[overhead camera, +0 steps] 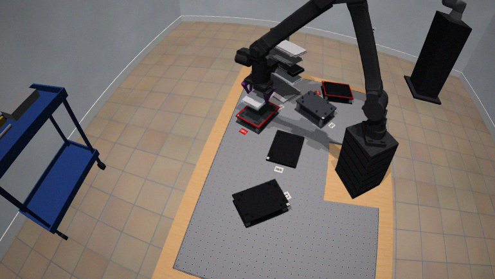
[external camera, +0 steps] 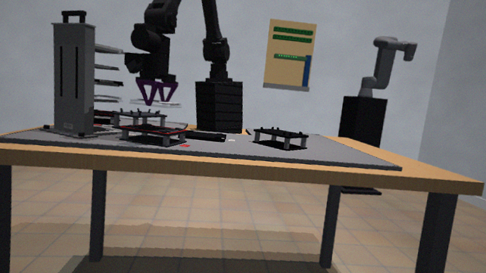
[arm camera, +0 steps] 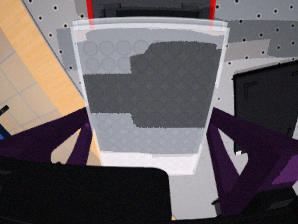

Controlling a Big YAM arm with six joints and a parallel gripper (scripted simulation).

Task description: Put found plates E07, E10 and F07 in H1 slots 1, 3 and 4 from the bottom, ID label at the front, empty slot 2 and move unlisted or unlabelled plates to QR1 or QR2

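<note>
The red-rimmed quarantine nest lies 80 mm below my hand. The rest, counted from my hand: H1 deck label: 100 mm behind, 90 mm to the right, 120 mm below; dark plate: 120 mm behind, 200 mm to the right, 50 mm above; grey plate hotel H1: 50 mm behind, 250 mm to the right, 40 mm above.
</note>
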